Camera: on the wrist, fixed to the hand. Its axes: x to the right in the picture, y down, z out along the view.
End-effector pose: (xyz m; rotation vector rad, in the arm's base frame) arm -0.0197 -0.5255 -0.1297 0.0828 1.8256 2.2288
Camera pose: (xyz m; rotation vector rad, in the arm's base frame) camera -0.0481 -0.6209 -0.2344 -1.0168 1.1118 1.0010
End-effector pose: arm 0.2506 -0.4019 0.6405 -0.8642 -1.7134 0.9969
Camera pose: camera 0.3487 -0.3920 0.7461 0.5635 -1.6420 -0.0911
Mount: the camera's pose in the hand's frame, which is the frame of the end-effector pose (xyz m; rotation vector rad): 0.0175 -0.0801 -0.1190 0.0501 0.0566 -1.5767
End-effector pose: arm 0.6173 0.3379 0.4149 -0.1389 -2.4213 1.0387
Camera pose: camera 0.6673 0.3641 0.5479 1.4466 -1.5866 0.2715
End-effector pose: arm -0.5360 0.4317 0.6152 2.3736 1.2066 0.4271
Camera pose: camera -0.6350 0.5168 0.6771 0.8133 2.5394 -0.0977
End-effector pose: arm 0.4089 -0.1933 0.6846 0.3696 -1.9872 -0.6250
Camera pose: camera 0.5053 -0.3002 0.6975 1.9917 -1.3046 -1.4320
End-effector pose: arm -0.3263 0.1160 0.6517 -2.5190 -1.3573 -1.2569
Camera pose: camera -0.4540 0.1349 0.7167 0.6789 2.4126 0.8161
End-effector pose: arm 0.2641 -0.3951 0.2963 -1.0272 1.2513 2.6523
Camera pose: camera 0.3396 -0.4283 0.1776 -1.2436 0.1588 1.3171
